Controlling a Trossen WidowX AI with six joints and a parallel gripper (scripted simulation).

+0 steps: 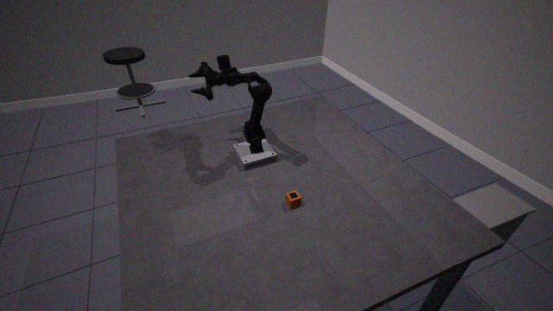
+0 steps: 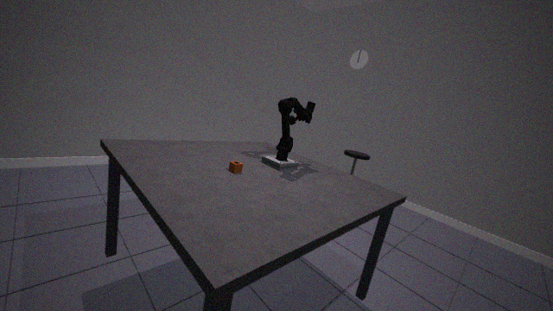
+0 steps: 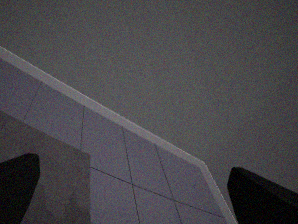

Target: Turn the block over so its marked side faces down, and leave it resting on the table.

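My gripper tip is now 590 mm short of the orange block, 380 mm to the right of it and 280 mm above it.
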